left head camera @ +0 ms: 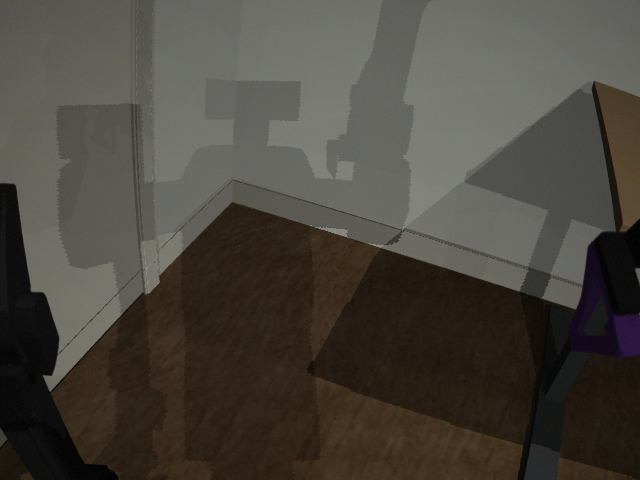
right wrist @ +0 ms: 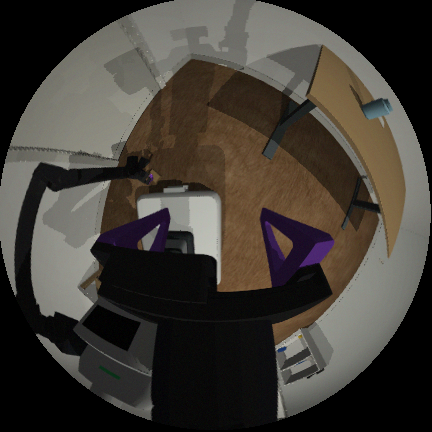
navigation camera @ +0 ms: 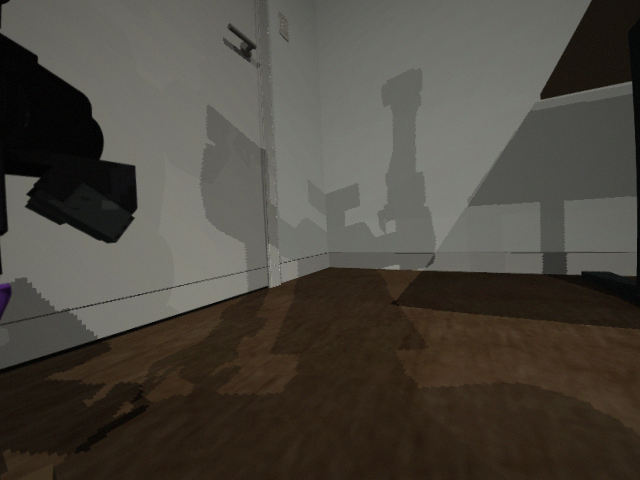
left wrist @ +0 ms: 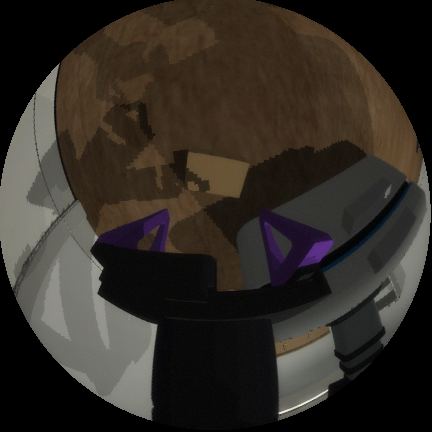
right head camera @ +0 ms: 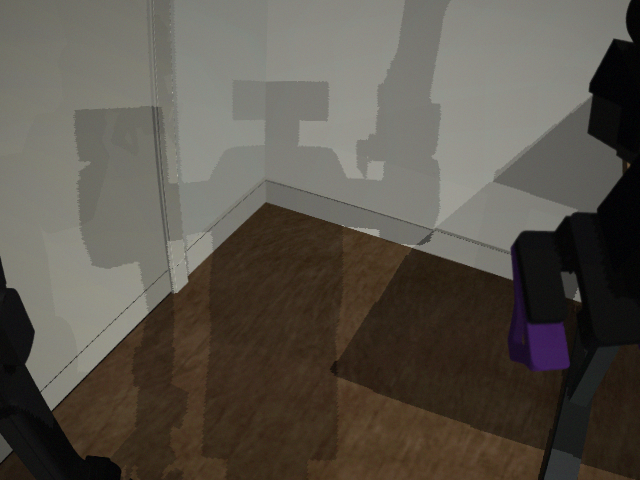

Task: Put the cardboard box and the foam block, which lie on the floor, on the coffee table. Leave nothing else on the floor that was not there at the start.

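Frame: origin at the left arm's base, x back, y right, z up, level; centimetres.
Seen in the pictures: left gripper, between the fingertips: (right wrist: 147, 175) (left wrist: 213, 213); right gripper, between the fingertips: (left head camera: 625, 335) (right wrist: 214, 212) (right head camera: 579, 344).
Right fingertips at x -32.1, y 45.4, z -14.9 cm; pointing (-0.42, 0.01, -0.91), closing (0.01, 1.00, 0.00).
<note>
A point is followed by its place in that frame.
A tan box (left wrist: 218, 175) {x -44.6, y 1.2, z -92.7 cm} (right wrist: 157, 176) {x -43.7, y 4.3, z -92.7 cm}, which looks like the cardboard box, lies on the floor, partly in shadow, beyond the fingers in the left wrist view. A corner of it (navigation camera: 38, 472) {x -49.2, y -0.9, z -92.7 cm} shows at the bottom left of the navigation view. My left gripper (left wrist: 213, 213) {x -44.2, y 0.1, z -84.6 cm} (right wrist: 147, 175) {x -44.2, y 0.1, z -84.6 cm} is open and empty, low and close to the box. My right gripper (right wrist: 214, 212) {x -32.1, y 45.4, z -14.9 cm} is open and empty, raised high above the robot's base; its purple finger (left head camera: 625, 335) {x -32.1, y 45.4, z -14.9 cm} (right head camera: 549, 346) {x -32.1, y 45.4, z -14.9 cm} shows at the right of the head views. The foam block does not show, and I cannot identify the coffee table.
A tall wooden table (right wrist: 345, 117) {x -60.2, y 87.4, z -25.7 cm} with dark legs (left head camera: 543, 428) (right head camera: 563, 454) stands at the right, a blue cup (right wrist: 377, 108) on it. The white base (right wrist: 205, 220) {x -16.5, y 40.4, z -71.8 cm} is beside the left gripper. A door (navigation camera: 206, 77) {x -110.2, y -13.9, z -24.8 cm} and walls border the left. A grey shelf unit (right wrist: 320, 345) stands lower right.
</note>
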